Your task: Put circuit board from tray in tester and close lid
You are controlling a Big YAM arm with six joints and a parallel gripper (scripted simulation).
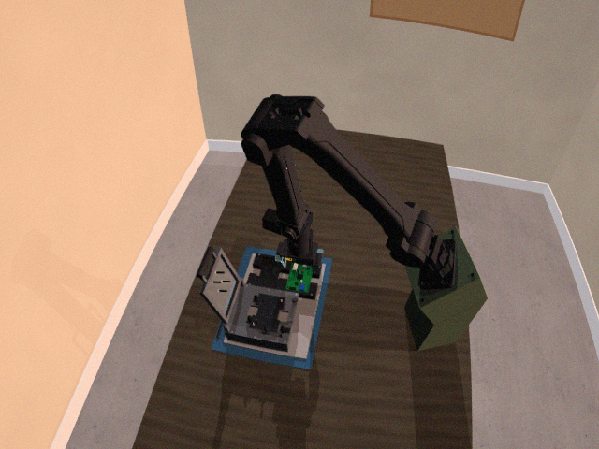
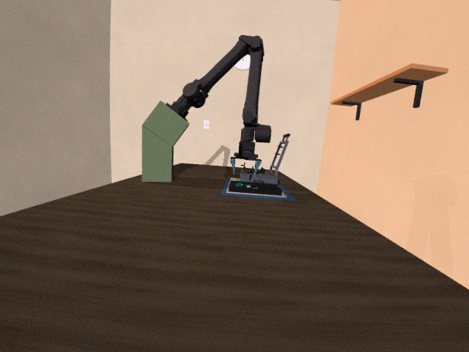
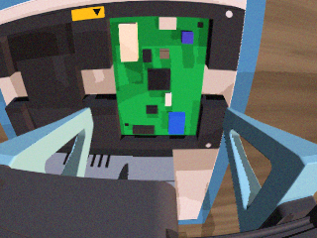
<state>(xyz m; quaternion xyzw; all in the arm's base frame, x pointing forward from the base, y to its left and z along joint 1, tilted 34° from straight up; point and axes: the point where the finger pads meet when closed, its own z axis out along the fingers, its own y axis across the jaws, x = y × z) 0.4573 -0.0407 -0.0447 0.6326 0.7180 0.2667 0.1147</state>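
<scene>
The green circuit board is 5 cm below my hand. The rest, counted from my hand: black latch hook (5 cm behind, 22 cm to the left, 2 cm above); tester lid (15 cm ahead, 20 cm to the left, 11 cm above).
</scene>
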